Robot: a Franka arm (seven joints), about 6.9 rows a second.
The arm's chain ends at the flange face. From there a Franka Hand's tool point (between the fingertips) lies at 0.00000 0.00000 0.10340 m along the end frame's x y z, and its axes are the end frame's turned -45 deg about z.
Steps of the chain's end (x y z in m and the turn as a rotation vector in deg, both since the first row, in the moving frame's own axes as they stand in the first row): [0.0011 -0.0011 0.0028 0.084 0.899 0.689]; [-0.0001 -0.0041 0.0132 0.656 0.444 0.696]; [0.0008 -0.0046 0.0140 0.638 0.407 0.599]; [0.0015 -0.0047 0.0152 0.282 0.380 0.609]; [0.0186 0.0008 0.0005 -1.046 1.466 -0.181]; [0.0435 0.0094 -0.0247 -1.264 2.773 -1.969]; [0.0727 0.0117 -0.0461 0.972 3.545 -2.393]
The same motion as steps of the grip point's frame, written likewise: [0.0028 0.0010 0.0028 -0.576 0.695 0.689]; [0.0042 -0.0032 0.0132 0.150 0.778 0.696]; [0.0052 -0.0030 0.0140 0.163 0.739 0.599]; [0.0052 -0.0021 0.0152 -0.069 0.468 0.609]; [0.0131 0.0169 0.0004 -1.776 0.297 -0.181]; [0.0261 0.0425 -0.0248 -2.855 1.067 -1.969]; [0.0490 0.0628 -0.0463 -1.819 3.194 -2.393]
